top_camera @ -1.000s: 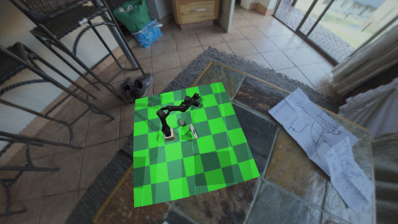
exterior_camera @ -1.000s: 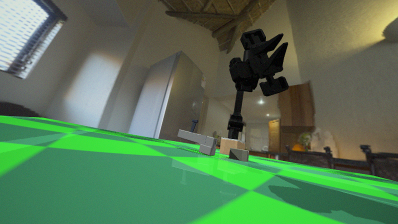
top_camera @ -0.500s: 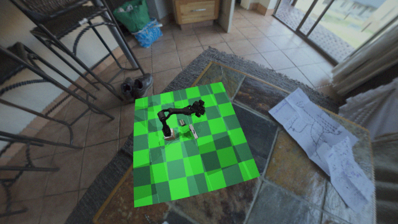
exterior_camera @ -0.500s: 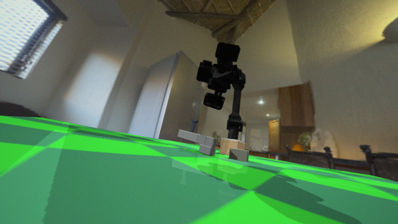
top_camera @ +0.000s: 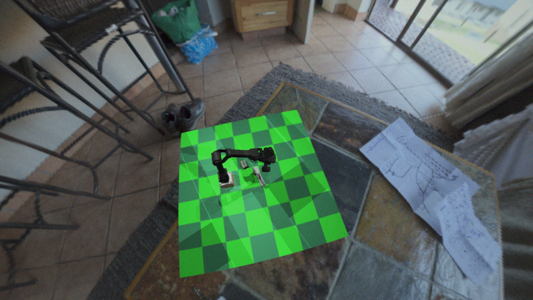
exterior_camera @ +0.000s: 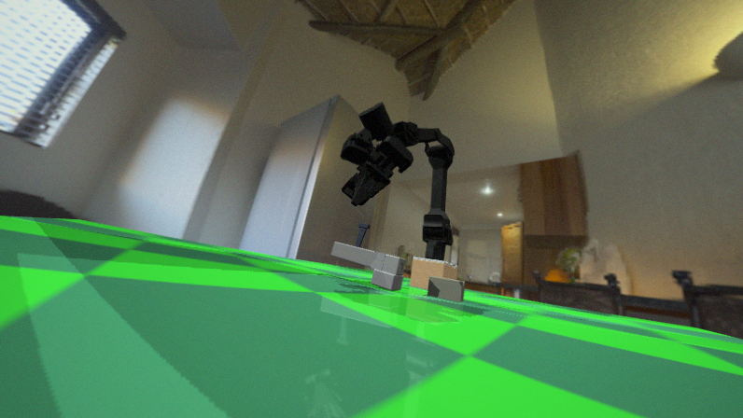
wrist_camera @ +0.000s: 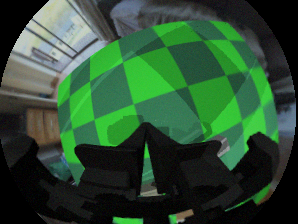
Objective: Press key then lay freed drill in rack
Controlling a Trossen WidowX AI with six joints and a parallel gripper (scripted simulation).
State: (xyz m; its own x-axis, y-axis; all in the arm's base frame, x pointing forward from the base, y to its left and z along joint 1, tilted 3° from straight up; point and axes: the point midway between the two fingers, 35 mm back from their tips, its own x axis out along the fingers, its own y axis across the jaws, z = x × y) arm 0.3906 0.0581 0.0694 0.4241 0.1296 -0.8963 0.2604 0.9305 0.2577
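My gripper tip is now 120 mm past the dark key, 100 mm to the left of it and 40 mm above it. Round my gripper tip: long grey holder: 120 mm behind, 90 mm below, 70 mm to the right; drill: 130 mm behind, 90 mm below, 50 mm to the right; small grey rack block: 240 mm behind, 120 mm below, 70 mm to the left.
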